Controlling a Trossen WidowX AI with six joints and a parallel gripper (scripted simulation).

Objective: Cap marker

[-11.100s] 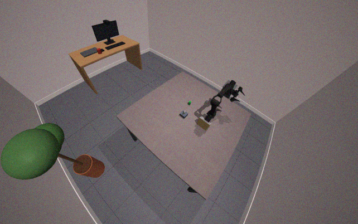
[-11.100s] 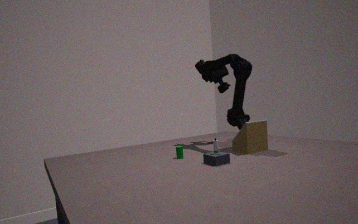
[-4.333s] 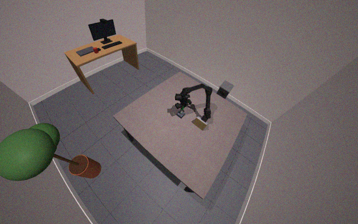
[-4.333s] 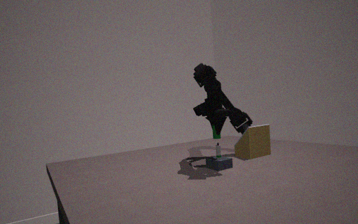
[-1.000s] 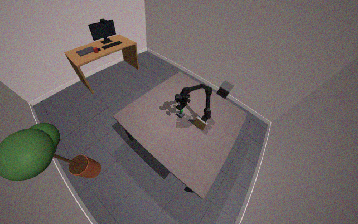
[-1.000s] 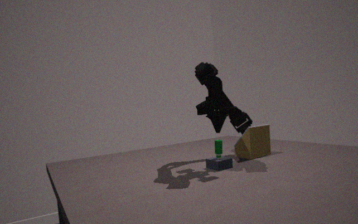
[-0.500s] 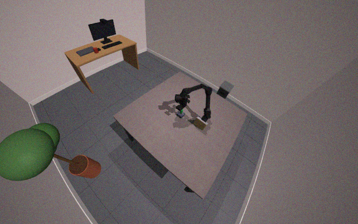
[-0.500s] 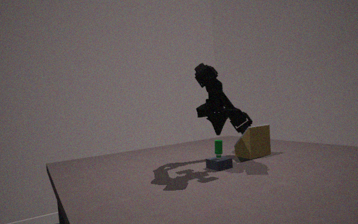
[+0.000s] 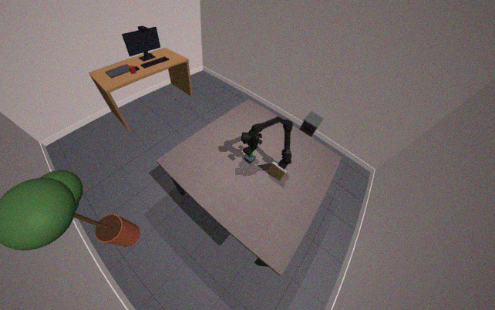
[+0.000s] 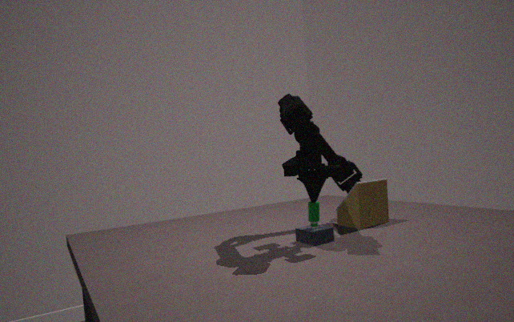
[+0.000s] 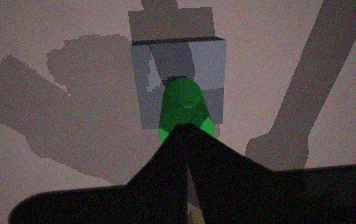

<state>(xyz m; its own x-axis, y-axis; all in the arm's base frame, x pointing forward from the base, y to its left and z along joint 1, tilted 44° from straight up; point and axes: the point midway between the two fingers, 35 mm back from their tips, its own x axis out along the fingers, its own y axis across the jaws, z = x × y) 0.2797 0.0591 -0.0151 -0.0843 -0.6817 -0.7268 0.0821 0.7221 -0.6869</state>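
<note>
The green cap lies 3 cm below my gripper tip. From my gripper tip the other things lie so: dark grey holder block (9 cm below).
</note>
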